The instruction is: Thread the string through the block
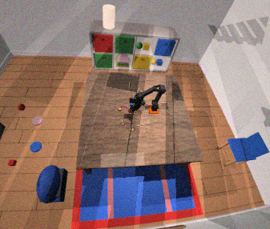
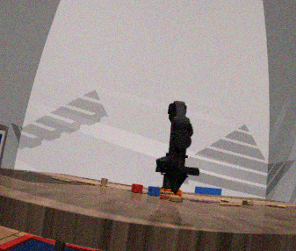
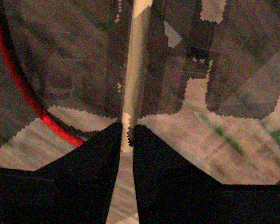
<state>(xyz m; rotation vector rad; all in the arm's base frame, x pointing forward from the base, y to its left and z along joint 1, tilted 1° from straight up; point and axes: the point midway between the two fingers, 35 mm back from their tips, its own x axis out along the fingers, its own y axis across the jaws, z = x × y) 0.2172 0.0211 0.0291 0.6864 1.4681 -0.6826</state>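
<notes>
The blue block is 6 cm ahead of my gripper tip and 7 cm to the right of it. Also, from my gripper tip: tan wooden cylinder: 6 cm behind, 28 cm to the right; then thin pale wooden stick: 1 cm ahead, 1 cm to the right; then red block: 4 cm ahead, 13 cm to the right.
</notes>
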